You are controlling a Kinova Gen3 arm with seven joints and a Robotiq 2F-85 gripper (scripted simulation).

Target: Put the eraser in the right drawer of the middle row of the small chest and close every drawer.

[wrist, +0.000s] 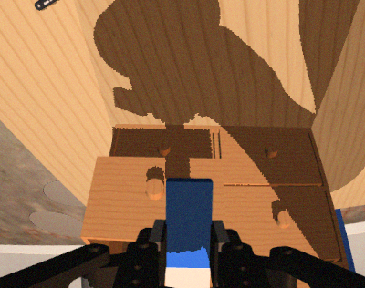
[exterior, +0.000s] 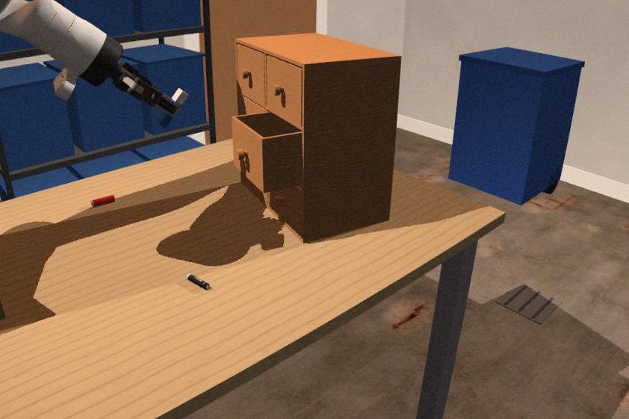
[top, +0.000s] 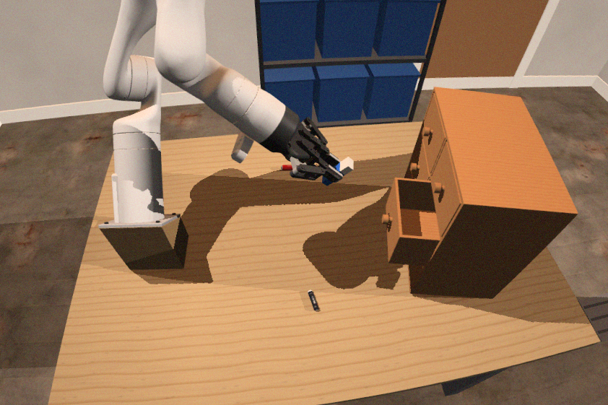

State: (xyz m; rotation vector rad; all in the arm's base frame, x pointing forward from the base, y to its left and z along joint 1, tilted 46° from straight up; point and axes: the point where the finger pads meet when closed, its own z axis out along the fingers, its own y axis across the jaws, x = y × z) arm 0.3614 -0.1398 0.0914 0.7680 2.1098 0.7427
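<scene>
Right now my hand is 1 cm short of the eraser. Round my hand: small black cylinder: 25 cm below, 14 cm to the right, 5 cm behind; red cylinder: 25 cm below, 24 cm to the left, 4 cm behind.
</scene>
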